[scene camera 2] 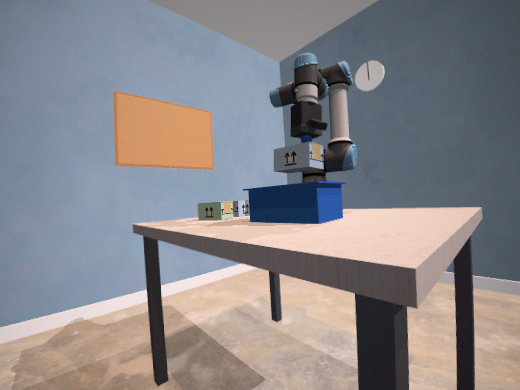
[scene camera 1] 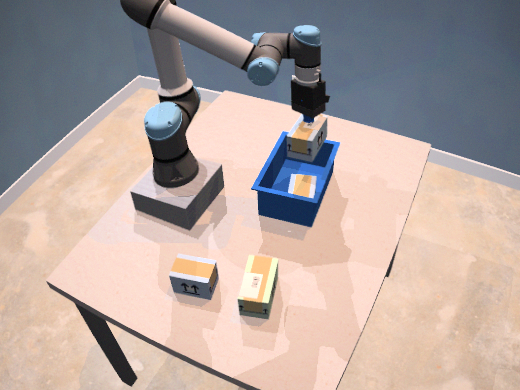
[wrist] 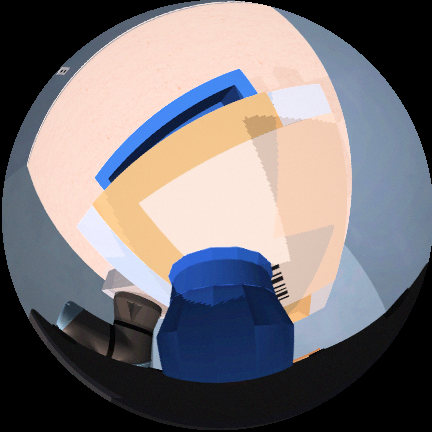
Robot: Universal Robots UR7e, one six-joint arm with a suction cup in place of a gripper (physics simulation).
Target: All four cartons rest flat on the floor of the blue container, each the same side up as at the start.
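Frame: origin at the arm's base, x ahead, y left, z up, level; centimetres.
Seen in the pictures: hand, tool point: [scene camera 2: 306, 150] [scene camera 1: 308, 123] [wrist: 219, 255]; arm's base, link origin: [scene camera 1: 176, 172] [wrist: 137, 303].
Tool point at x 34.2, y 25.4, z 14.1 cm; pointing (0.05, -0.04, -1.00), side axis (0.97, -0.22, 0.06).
Note:
Offsets run from my tool point to a thing's top centre. Level surfaces: height alone.
My suction gripper [scene camera 1: 308, 120] [scene camera 2: 306, 139] [wrist: 220, 270] is shut on a white carton {dx +1.2, dy -2.9, dz +1.8 cm} [scene camera 1: 302, 142] [scene camera 2: 291, 158] [wrist: 210, 200], its cup on the taped, labelled top. The carton hangs level above the far part of the blue container {dx +0.1, dy -6.8, dz -11.1 cm} [scene camera 1: 285, 212] [scene camera 2: 283, 205] [wrist: 165, 117], its arrows pointing up. A second white carton {dx +4.5, dy -12.9, dz -13.9 cm} [scene camera 1: 302, 185] lies inside the container at its near end, tape side up. A bluish-white carton {dx -7.4, dy -53.8, dz -15.2 cm} [scene camera 1: 193, 279] [scene camera 2: 239, 208] and a pale green carton {dx +9.6, dy -48.2, dz -15.2 cm} [scene camera 1: 258, 286] [scene camera 2: 209, 211] stand apart on the table, arrows up. The container's floor is hidden in the second scene view.
The robot's grey base block [scene camera 1: 165, 210] stands on the table {dz -23.1 cm} [scene camera 1: 120, 270] [scene camera 2: 390, 235], left of the container in the first scene view. The container's raised rim runs below the hanging carton. The two table cartons stand toward the near edge in the first scene view.

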